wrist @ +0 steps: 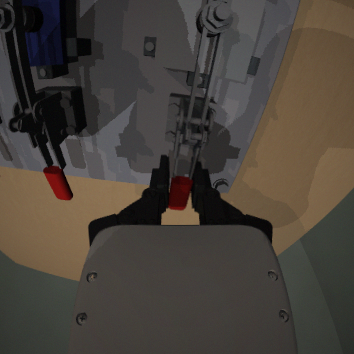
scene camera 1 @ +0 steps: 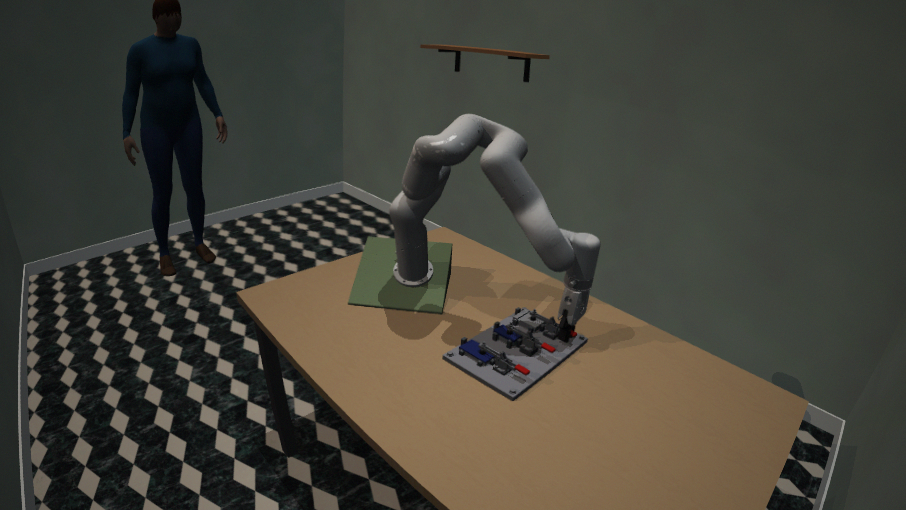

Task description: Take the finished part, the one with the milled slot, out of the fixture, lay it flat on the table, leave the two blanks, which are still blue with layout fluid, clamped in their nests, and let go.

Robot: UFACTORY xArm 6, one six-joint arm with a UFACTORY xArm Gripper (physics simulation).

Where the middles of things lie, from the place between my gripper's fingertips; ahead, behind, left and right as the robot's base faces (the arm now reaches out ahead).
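Labels:
The grey fixture plate (scene camera 1: 540, 364) has my hand 50 mm past it and 20 mm above it, and my hand is also 120 mm to the left of that plate.

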